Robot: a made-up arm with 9 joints. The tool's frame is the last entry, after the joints. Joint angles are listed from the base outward. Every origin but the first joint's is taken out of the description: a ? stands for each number. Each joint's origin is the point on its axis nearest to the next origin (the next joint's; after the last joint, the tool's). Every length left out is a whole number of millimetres.
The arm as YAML. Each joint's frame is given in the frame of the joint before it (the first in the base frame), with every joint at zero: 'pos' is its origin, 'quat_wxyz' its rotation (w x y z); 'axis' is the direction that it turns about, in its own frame. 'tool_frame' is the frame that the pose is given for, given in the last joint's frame.
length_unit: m
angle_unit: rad
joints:
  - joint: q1
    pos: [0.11, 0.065, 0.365]
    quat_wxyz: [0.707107, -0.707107, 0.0, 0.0]
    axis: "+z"
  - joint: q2
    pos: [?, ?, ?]
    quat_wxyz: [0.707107, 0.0, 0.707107, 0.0]
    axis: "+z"
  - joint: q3
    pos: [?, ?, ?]
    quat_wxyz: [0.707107, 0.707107, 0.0, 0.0]
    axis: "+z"
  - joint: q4
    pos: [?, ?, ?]
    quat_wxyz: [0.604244, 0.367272, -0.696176, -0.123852]
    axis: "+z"
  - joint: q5
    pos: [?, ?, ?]
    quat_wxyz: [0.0, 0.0, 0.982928, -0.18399]
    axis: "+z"
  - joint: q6
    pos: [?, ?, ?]
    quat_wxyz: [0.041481, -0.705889, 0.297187, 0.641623]
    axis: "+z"
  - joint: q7
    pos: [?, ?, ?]
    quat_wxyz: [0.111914, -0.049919, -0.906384, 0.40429]
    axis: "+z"
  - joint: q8
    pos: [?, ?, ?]
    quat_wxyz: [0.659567, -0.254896, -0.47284, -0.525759]
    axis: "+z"
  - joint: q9
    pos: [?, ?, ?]
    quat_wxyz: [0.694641, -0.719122, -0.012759, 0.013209]
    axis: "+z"
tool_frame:
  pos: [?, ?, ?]
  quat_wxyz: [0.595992, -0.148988, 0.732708, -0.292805]
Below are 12 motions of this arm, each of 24 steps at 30 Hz.
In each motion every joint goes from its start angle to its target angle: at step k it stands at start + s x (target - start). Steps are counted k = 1, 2, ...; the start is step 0. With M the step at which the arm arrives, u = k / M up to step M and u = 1 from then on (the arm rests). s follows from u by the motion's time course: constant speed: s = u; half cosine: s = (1 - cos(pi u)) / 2; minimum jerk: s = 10 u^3 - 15 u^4 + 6 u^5.
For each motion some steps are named. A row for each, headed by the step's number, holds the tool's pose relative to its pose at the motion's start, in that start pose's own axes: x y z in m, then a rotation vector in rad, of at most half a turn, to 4 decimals.
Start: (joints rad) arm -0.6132 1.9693 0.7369 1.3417 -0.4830 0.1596 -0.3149 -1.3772 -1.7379
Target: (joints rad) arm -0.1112 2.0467 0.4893 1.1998 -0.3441 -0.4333 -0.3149 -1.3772 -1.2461
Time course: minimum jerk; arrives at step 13
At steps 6, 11, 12, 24:
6: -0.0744 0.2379 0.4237 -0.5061 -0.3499 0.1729
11: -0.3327 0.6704 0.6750 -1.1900 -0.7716 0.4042
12: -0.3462 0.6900 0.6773 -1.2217 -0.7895 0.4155
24: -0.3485 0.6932 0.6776 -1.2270 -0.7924 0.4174

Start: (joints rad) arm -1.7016 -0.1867 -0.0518 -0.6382 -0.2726 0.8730 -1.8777 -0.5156 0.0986
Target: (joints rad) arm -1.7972 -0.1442 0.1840 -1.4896 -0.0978 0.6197 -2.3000 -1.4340 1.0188
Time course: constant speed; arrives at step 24
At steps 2, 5, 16, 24:
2: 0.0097 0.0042 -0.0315 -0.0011 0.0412 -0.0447
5: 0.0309 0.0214 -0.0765 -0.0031 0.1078 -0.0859
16: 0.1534 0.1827 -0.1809 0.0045 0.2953 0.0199
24: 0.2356 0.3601 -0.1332 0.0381 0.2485 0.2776

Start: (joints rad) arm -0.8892 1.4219 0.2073 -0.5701 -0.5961 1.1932 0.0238 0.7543 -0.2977
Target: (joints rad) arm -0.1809 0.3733 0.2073 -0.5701 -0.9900 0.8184 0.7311 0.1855 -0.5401
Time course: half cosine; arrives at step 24
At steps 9, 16, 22, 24:
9: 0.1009 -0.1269 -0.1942 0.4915 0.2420 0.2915
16: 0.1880 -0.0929 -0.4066 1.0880 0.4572 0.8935
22: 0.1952 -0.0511 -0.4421 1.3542 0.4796 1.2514
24: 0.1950 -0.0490 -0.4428 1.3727 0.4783 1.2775

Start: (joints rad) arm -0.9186 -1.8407 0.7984 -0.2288 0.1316 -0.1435 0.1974 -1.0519 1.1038
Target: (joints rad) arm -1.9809 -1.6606 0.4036 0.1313 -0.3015 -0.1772 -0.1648 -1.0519 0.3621
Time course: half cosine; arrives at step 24
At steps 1, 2, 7, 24:
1: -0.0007 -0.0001 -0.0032 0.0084 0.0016 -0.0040
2: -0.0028 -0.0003 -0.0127 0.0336 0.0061 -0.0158
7: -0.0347 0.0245 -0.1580 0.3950 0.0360 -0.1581
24: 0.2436 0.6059 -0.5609 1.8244 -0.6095 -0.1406

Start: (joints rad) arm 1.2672 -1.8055 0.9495 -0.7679 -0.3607 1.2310 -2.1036 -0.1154 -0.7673
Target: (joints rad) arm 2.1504 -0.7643 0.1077 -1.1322 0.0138 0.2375 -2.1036 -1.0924 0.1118
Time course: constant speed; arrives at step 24
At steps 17, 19, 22, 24:
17: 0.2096 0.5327 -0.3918 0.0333 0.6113 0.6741
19: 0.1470 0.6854 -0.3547 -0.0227 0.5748 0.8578
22: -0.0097 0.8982 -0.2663 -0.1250 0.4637 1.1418
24: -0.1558 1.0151 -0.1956 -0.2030 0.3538 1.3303

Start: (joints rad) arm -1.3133 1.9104 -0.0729 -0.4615 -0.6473 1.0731 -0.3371 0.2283 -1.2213
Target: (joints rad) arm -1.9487 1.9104 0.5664 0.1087 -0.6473 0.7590 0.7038 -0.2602 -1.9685
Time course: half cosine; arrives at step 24
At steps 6, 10, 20, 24:
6: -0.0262 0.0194 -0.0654 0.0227 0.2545 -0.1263
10: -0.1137 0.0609 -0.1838 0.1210 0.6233 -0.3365
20: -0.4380 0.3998 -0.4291 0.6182 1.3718 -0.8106
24: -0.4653 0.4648 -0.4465 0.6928 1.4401 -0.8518

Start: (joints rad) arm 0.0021 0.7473 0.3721 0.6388 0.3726 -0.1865 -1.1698 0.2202 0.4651
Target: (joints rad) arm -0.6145 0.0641 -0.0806 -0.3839 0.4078 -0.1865 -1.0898 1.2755 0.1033
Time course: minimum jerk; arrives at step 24
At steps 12, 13, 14, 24:
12: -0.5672 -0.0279 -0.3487 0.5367 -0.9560 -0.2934
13: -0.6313 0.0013 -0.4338 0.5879 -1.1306 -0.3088
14: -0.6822 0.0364 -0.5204 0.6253 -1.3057 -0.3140
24: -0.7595 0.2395 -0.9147 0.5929 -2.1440 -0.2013

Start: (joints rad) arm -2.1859 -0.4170 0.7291 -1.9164 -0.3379 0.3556 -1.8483 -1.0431 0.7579
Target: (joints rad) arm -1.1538 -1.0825 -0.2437 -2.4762 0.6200 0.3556 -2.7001 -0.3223 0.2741
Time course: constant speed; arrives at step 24
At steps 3, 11, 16, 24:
3: 0.0107 0.0436 -0.0550 0.2057 0.0809 0.0393
11: -0.0483 0.1398 -0.2789 0.6917 0.3578 0.0133
16: -0.1451 0.1784 -0.4272 0.9825 0.5018 -0.0949
24: -0.3116 0.2626 -0.6030 1.4992 0.5945 -0.3061

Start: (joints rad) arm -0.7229 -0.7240 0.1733 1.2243 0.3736 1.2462 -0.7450 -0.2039 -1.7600
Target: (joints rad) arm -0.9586 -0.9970 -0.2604 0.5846 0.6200 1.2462 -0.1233 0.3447 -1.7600
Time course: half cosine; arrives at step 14
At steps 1, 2, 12, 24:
1: 0.0117 0.0058 0.0007 -0.0086 0.0090 0.0186
2: 0.0457 0.0239 0.0018 -0.0340 0.0356 0.0737
12: 0.3980 0.5955 -0.2575 -0.5741 0.5904 1.4829
24: 0.3899 0.6199 -0.2785 -0.5987 0.6115 1.5635

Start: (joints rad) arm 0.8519 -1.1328 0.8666 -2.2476 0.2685 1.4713 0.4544 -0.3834 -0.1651
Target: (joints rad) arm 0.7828 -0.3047 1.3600 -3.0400 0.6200 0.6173 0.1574 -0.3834 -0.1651
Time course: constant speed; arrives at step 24
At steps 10, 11, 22, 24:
10: -0.0998 -0.0409 -0.0899 0.1297 -0.7686 -0.6757
11: -0.1022 -0.0383 -0.1042 0.1297 -0.8451 -0.7447
22: -0.0077 -0.0296 -0.2479 -0.0810 -1.6583 -1.4967
24: 0.0247 -0.0448 -0.2650 -0.1703 -1.7948 -1.6279

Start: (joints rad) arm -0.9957 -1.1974 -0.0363 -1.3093 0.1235 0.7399 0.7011 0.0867 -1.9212
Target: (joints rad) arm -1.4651 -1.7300 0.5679 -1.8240 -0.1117 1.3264 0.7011 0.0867 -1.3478
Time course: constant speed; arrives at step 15
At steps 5, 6, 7, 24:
5: -0.1216 -0.0508 -0.0152 0.1396 -0.1863 -0.2951
6: -0.1446 -0.0582 -0.0211 0.1645 -0.2123 -0.3555
7: -0.1668 -0.0648 -0.0276 0.1880 -0.2345 -0.4161
24: -0.3042 -0.0973 -0.0734 0.3073 -0.2738 -0.8855

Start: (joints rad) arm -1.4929 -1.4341 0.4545 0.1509 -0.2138 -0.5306 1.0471 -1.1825 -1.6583
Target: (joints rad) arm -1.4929 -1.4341 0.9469 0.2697 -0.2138 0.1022 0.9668 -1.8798 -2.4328
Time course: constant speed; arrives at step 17
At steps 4, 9, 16, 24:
4: -0.0949 -0.0666 -0.1072 0.3084 0.2357 -0.3070
9: -0.3031 -0.0527 -0.2273 0.6919 0.4600 -0.7197
16: -0.6273 0.1804 -0.2645 1.1830 0.6093 -1.3622
24: -0.6646 0.2303 -0.2533 1.2441 0.6119 -1.4607

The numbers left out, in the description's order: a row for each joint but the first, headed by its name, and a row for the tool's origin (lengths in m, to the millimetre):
q2: 0.305 -0.015 0.0
q3: -0.087 0.062 0.0
q4: 0.264 0.118 0.0
q5: 0.137 0.063 0.0
q6: -0.137 0.006 0.0
q7: -0.331 -0.076 0.0
q8: 0.008 0.021 0.0
q9: 0.06 -0.165 0.0
tool: 0.179 -0.385 0.0

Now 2 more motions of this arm.
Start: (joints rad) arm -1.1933 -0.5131 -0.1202 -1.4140 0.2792 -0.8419 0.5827 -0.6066 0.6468
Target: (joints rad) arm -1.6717 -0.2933 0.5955 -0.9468 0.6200 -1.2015 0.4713 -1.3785 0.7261
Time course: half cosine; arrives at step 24
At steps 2, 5, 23, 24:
2: -0.0025 0.0004 -0.0015 -0.0096 -0.0035 0.0050
5: -0.0140 0.0021 -0.0101 -0.0580 -0.0205 0.0305
23: 0.0144 -0.0224 -0.1316 -0.5321 -0.1357 0.3451
24: 0.0152 -0.0225 -0.1322 -0.5343 -0.1360 0.3469

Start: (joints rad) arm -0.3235 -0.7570 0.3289 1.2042 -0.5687 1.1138 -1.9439 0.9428 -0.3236
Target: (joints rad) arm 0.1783 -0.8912 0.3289 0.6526 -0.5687 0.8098 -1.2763 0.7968 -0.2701
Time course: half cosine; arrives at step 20
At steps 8, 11, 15, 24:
8: -0.0151 -0.0277 -0.0033 0.1067 0.1553 0.0033
11: -0.0359 -0.0330 0.0015 0.1787 0.2301 0.0085
15: -0.0652 -0.0240 0.0176 0.2577 0.2877 0.0216
24: -0.0809 -0.0123 0.0314 0.2948 0.3055 0.0330

